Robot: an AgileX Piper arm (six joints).
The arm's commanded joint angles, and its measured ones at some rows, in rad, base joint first. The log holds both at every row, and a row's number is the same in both.
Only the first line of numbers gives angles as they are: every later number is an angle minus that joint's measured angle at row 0.
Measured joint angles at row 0:
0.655 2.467 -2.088 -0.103 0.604 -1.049
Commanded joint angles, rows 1 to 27:
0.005 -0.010 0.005 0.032 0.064 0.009
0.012 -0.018 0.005 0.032 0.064 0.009
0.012 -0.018 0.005 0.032 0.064 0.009
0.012 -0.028 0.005 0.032 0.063 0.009
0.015 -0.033 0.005 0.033 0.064 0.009
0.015 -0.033 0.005 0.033 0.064 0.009
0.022 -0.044 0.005 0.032 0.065 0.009
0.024 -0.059 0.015 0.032 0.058 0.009
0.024 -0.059 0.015 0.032 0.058 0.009
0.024 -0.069 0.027 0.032 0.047 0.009
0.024 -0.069 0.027 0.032 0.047 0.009
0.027 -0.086 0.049 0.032 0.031 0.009
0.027 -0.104 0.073 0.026 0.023 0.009
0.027 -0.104 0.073 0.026 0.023 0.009
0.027 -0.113 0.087 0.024 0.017 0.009
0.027 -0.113 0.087 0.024 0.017 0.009
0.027 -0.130 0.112 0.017 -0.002 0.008
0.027 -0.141 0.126 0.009 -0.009 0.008
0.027 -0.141 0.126 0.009 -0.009 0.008
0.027 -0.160 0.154 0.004 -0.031 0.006
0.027 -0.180 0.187 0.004 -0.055 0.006
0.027 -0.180 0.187 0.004 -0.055 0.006
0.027 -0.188 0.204 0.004 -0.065 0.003
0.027 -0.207 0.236 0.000 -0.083 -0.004
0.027 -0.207 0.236 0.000 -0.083 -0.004
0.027 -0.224 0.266 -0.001 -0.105 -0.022
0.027 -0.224 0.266 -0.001 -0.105 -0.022
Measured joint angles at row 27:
0.022 -0.180 0.233 0.004 -0.037 0.000
